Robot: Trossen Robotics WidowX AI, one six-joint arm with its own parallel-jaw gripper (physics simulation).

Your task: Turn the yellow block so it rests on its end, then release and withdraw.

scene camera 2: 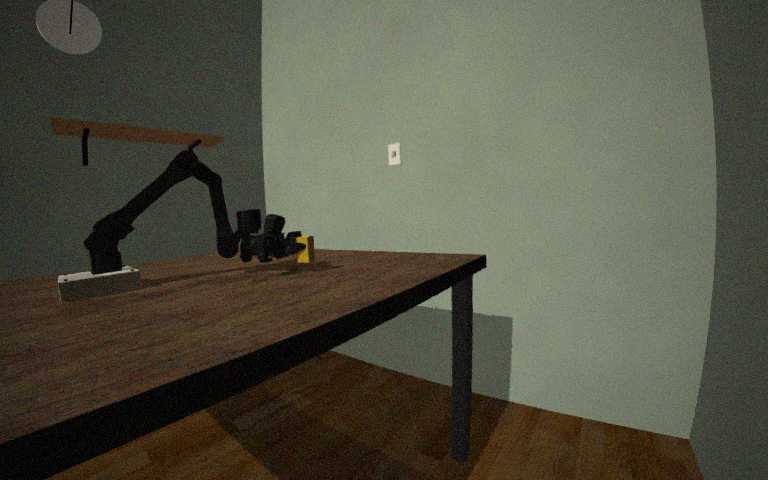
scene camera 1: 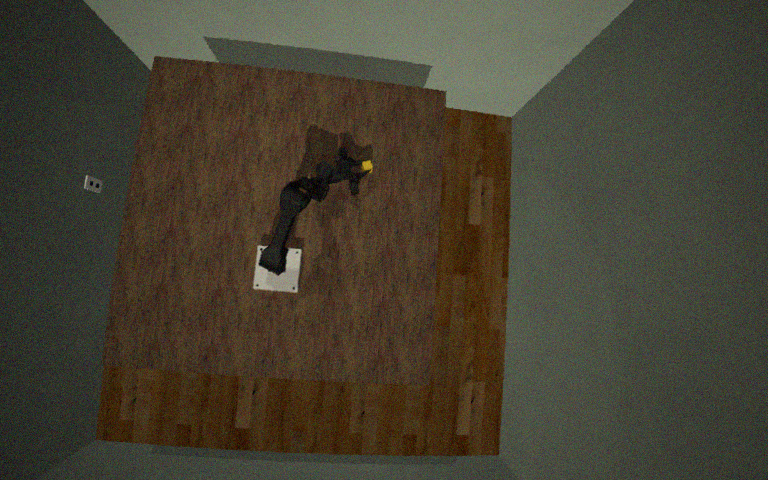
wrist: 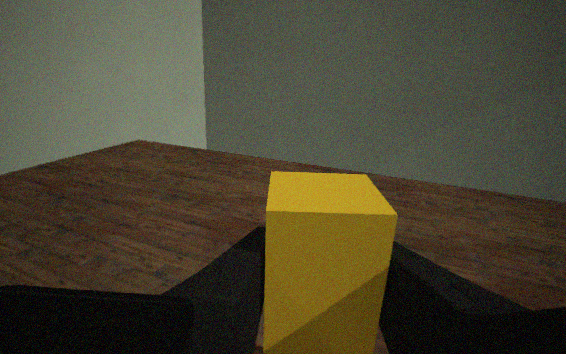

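The yellow block [scene camera 1: 367, 165] [scene camera 2: 305, 250] [wrist: 327, 280] is upright, with its long side vertical and its small end face on top. My gripper [scene camera 1: 363, 168] [scene camera 2: 301, 247] [wrist: 315, 241] is level and shut on the block, with one dark finger on each side of it in the wrist view. In scene camera 2 the block's lower end is at or very close to the table top [scene camera 2: 362, 277], with a shadow beside it. I cannot tell whether it touches. The block's lower end is cut off in the wrist view.
The arm's white base plate [scene camera 1: 288, 280] [scene camera 2: 99, 286] is fixed on the brown table. The table's far corner [wrist: 140, 145] shows beyond the block in the wrist view. A wooden wall shelf [scene camera 2: 135, 133] hangs behind the arm.
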